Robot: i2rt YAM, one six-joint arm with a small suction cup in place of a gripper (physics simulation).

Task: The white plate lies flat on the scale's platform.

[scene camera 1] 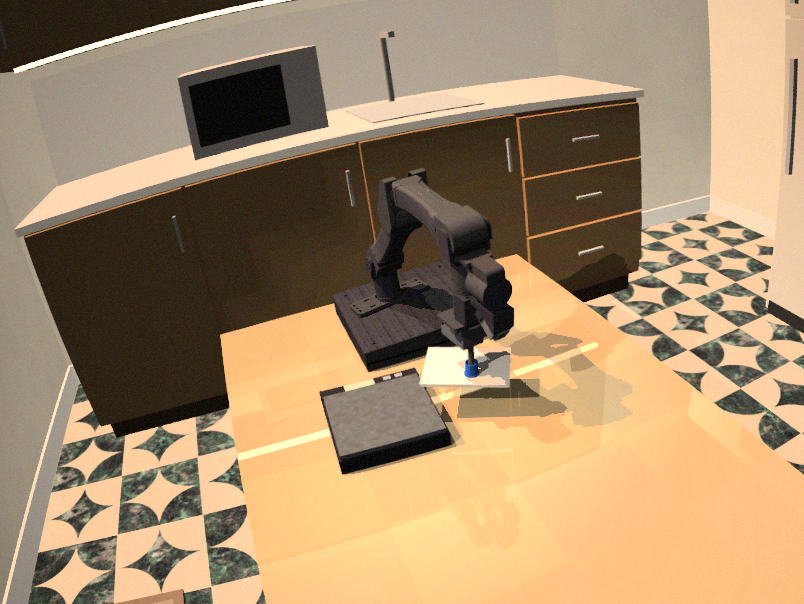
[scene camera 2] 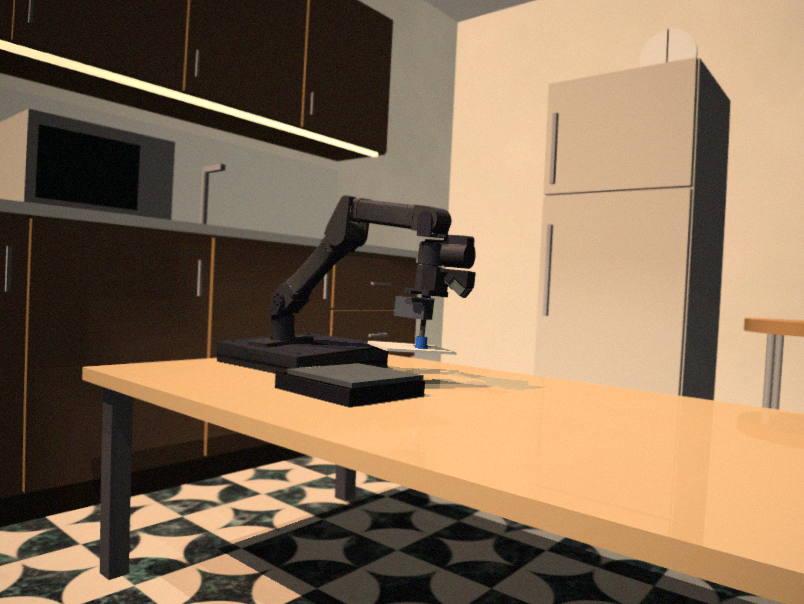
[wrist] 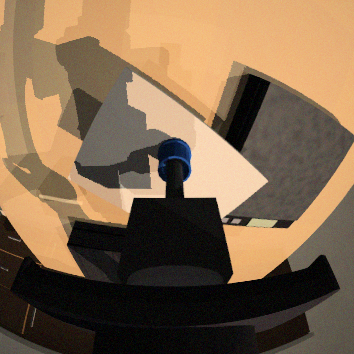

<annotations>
my suction cup: scene camera 1 471,371; scene camera 2; wrist
dark scale: scene camera 1; scene camera 2 350,385; wrist
same spot on my suction cup: [wrist: 170,148] = [scene camera 2: 426,342]
same spot on dark scale: [scene camera 1: 380,420] = [wrist: 304,159]
</annotations>
